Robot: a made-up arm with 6 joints. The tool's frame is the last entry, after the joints. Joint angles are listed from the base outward. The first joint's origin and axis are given. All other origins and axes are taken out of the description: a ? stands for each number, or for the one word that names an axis. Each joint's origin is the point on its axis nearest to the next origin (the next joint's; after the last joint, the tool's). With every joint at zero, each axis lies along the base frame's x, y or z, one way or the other. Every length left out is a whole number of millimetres.
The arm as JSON. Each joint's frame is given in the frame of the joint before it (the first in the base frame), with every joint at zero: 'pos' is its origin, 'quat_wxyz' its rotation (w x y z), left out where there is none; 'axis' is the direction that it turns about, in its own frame. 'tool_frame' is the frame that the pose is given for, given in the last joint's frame.
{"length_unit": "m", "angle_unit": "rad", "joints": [
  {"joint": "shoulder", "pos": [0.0, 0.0, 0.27], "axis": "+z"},
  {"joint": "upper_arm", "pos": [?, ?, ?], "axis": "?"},
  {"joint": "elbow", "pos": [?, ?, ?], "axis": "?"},
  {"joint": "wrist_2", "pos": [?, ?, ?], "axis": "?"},
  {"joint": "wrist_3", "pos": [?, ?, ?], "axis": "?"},
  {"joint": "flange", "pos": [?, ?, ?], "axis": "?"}
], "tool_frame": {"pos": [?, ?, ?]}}
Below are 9 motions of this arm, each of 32 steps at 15 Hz.
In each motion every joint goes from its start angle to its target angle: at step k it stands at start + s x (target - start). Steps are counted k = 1, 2, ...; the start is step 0. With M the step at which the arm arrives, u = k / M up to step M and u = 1 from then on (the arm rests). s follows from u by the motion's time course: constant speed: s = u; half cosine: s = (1 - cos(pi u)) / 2; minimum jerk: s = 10 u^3 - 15 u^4 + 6 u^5.
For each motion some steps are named. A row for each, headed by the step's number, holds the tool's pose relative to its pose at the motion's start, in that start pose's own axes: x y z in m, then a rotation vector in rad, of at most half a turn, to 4 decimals.
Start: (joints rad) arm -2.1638 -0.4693 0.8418 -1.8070 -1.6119 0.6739
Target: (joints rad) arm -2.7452 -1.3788 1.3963 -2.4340 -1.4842 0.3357
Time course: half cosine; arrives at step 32
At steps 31, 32:
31: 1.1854 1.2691 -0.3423 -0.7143 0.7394 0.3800
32: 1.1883 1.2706 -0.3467 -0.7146 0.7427 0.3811

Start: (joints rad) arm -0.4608 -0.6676 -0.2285 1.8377 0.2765 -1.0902
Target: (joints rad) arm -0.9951 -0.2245 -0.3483 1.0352 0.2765 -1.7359
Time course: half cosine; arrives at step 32
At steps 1, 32:
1: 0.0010 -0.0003 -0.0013 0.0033 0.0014 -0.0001
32: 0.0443 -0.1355 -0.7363 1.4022 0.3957 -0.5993

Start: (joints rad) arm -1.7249 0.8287 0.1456 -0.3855 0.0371 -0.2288
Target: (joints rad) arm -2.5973 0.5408 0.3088 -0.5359 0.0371 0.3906
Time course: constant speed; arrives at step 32
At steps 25, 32:
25: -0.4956 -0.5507 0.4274 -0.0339 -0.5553 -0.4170
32: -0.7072 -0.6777 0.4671 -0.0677 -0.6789 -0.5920

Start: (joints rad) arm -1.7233 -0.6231 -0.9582 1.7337 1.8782 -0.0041
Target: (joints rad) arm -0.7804 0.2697 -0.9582 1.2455 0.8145 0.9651
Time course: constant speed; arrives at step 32
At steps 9, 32:
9: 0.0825 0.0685 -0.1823 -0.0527 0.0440 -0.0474
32: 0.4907 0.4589 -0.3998 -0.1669 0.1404 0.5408

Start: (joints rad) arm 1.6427 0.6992 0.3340 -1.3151 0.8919 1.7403
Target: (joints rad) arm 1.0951 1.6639 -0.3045 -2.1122 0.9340 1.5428
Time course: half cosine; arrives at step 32
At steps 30, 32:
30: -0.6681 -0.0727 -1.0429 -0.4194 1.9098 -0.3679
32: -0.6777 -0.0749 -1.0434 -0.4256 1.9271 -0.3756

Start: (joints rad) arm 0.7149 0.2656 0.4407 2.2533 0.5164 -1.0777
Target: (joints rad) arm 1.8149 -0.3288 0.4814 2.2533 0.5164 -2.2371
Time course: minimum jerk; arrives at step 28
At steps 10, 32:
10: -0.1706 0.0043 0.3229 0.2012 -0.3021 0.0023
32: -1.0232 -0.0376 0.5486 0.9336 -1.1962 0.5285

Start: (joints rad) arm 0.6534 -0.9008 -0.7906 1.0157 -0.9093 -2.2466
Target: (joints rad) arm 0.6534 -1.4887 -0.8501 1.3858 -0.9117 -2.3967
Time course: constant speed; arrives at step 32
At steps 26, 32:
26: -0.3123 -0.1744 0.1588 0.2505 -0.2409 0.4455
32: -0.3732 -0.2361 0.1814 0.3149 -0.3022 0.5425

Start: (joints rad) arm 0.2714 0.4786 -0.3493 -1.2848 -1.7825 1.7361
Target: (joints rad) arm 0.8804 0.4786 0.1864 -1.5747 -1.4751 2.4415
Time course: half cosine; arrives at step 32
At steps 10, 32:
10: 0.0880 -0.0685 0.1244 -0.2887 0.0534 0.0093
32: 0.5986 -0.1005 0.5045 -1.2798 0.0019 0.1754

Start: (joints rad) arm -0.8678 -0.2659 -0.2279 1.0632 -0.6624 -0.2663
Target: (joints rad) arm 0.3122 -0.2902 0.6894 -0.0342 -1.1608 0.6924
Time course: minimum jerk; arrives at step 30
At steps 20, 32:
20: -0.4171 -0.1378 0.2462 -0.1553 -0.8896 0.9388
32: -0.5042 -0.1848 0.2547 -0.2624 -1.2646 1.2087

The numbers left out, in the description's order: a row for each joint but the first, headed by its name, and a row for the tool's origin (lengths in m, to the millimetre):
upper_arm: xyz 0.0 0.0 0.0, axis +y
elbow: xyz 0.0 0.0 0.752, axis -y
wrist_2: xyz 0.871 0.0 0.0, axis -x
wrist_3: xyz 0.0 -0.286 0.0, axis -y
flange: xyz 0.0 0.0 0.0, axis -x
tool: xyz 0.0 0.0 0.0

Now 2 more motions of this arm.
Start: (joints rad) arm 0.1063 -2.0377 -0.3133 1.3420 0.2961 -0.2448
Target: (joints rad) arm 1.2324 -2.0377 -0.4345 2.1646 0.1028 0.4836
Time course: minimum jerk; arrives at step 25
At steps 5, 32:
5: -0.0157 -0.0174 -0.0525 -0.0246 0.0216 -0.0051
32: -0.2733 0.1611 -0.8318 -0.4045 0.2628 0.0896

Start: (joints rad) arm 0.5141 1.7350 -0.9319 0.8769 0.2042 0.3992
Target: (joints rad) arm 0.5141 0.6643 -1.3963 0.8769 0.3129 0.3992
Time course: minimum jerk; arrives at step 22
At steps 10, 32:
10: -0.2240 0.0716 0.0145 -0.0435 -0.1165 -0.2540
32: -0.3920 0.2629 -0.0179 -0.1197 -0.2797 -0.6090

